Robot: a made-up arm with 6 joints.
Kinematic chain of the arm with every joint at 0, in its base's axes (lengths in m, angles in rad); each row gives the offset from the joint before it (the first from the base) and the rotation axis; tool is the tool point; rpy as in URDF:
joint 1: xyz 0 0 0.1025 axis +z
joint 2: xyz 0 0 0 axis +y
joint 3: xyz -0.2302 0 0.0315 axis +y
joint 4: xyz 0.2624 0 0.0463 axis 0.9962 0 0.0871
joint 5: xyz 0 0 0 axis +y
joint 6: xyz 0.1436 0 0.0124 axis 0.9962 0 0.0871
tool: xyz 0 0 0 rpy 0 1.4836 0
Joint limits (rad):
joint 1: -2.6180..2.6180
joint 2: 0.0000..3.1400
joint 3: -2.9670..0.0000
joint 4: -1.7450..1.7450
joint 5: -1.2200..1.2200
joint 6: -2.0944..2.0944
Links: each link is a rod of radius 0.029 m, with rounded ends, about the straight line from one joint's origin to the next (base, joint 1, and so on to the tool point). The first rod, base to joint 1, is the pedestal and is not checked.
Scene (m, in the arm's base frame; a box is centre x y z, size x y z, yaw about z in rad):
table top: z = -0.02
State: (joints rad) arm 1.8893 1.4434 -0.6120 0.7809 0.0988 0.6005
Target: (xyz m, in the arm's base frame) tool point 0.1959 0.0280 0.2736
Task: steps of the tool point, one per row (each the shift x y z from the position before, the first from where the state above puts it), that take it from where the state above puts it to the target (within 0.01 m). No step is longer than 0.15 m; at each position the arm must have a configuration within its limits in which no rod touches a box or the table.
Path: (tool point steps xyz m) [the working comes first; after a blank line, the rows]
Joints at the target: 0.6620 0.4554 -0.2930 1.1368 -0.8521 0.6005
Straight joint move there: clear.

1: 0.0944 0.0168 0.0549
2: 0.0944 -0.0264 0.0520
3: 0.0751 -0.0654 0.0450
4: 0.0404 -0.0913 0.0339
5: -0.0012 -0.0985 0.0203

